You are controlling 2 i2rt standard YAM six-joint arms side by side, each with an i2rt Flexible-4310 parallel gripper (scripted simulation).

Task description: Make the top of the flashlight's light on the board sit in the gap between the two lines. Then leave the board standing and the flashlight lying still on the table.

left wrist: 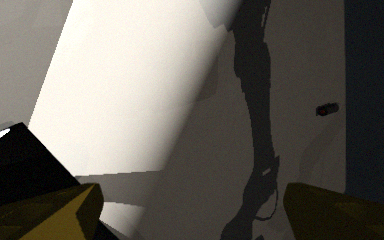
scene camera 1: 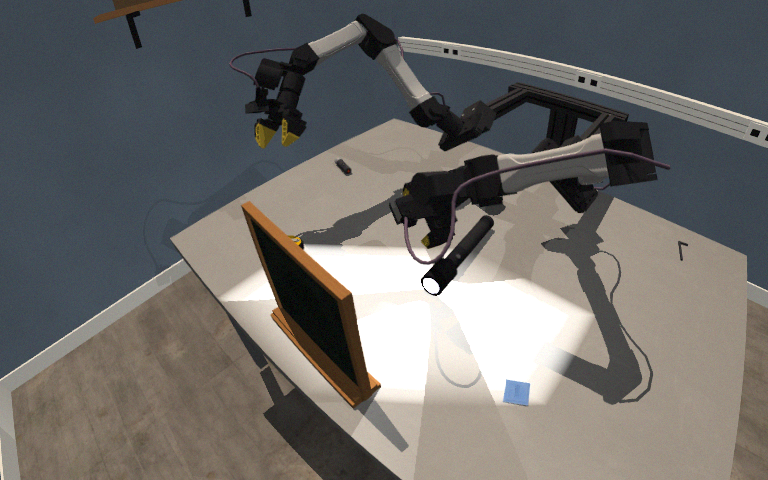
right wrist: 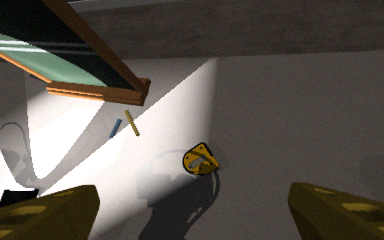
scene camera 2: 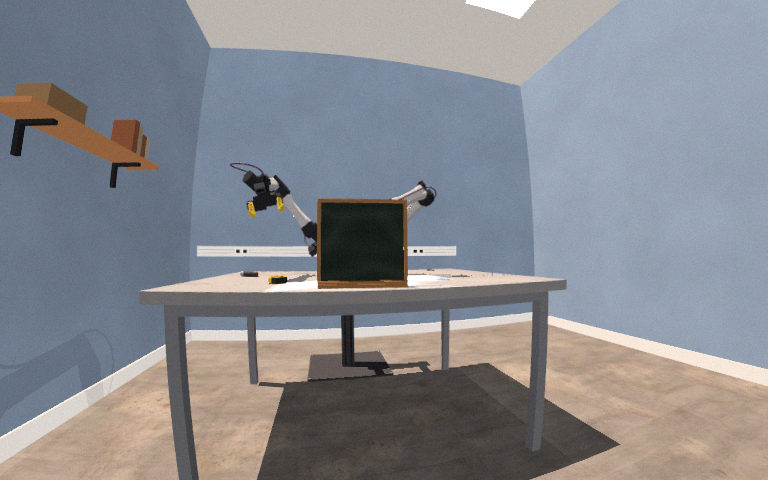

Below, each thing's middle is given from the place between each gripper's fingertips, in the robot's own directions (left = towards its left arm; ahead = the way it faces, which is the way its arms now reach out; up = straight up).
My left hand is 12 cm above the black flashlight (scene camera 1: 444, 271), 8 cm past it and 6 cm to the right of it. Also, from my left hand: wood-framed board (scene camera 1: 307, 312): 31 cm ahead, 4 cm to the left; then black tape measure (right wrist: 199, 160): 29 cm to the right, 18 cm ahead, 13 cm below.
My right hand (scene camera 1: 272, 147) is 17 cm short of the wood-framed board, 39 cm to the right of it and 13 cm above it. Round my right hand: black flashlight: 23 cm behind, 41 cm to the left, 26 cm below; black tape measure: 3 cm ahead, 5 cm to the left, 27 cm below.
